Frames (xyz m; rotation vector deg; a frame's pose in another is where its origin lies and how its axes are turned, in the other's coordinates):
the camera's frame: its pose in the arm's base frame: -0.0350 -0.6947 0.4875 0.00 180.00 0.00
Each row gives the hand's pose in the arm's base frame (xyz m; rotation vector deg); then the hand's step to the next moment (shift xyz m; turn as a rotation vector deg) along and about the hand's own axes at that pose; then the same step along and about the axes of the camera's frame.
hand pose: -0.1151 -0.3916 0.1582 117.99 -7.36 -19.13
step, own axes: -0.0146 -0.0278 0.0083 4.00 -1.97 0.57
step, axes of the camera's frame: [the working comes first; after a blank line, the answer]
step, axes of the arm's base frame: -0.0177 0.0100 -0.0253 3.57 -0.43 -2.70

0.0177 0.0100 0.0253 -3.57 -0.43 2.70
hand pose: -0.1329 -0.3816 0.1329 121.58 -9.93 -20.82
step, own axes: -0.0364 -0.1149 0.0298 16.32 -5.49 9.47
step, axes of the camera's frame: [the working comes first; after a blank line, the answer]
step, axes of the arm's base frame: -0.0461 0.0485 -0.1046 12.28 -8.83 -12.55

0.0461 0.0485 0.1046 -12.28 -8.83 12.55
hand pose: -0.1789 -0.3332 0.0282 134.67 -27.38 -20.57
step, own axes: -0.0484 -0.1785 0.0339 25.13 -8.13 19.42
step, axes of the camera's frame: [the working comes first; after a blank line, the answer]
step, axes of the arm's base frame: -0.0137 0.1235 -0.1411 16.99 -16.65 -22.56

0.0137 0.1235 0.1411 -16.99 -16.65 22.56
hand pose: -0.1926 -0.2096 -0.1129 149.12 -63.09 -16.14
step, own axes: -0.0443 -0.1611 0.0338 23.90 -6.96 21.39
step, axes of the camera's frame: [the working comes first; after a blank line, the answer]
step, axes of the arm's base frame: 0.0668 0.1319 -0.0848 14.78 -16.92 -23.93

-0.0668 0.1319 0.0848 -14.78 -16.92 23.93
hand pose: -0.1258 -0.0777 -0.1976 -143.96 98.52 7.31
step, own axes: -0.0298 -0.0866 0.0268 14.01 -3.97 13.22
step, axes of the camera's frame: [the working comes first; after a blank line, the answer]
step, axes of the arm's base frame: 0.0696 0.0621 -0.0203 8.55 -9.87 -14.70

-0.0696 0.0621 0.0203 -8.55 -9.87 14.70
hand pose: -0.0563 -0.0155 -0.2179 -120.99 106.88 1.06
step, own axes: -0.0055 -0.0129 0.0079 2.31 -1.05 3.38
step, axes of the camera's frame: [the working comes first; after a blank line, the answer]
step, axes of the arm's base frame: 0.0133 0.0085 -0.0033 2.03 -1.29 -3.47

-0.0133 0.0085 0.0033 -2.03 -1.29 3.47
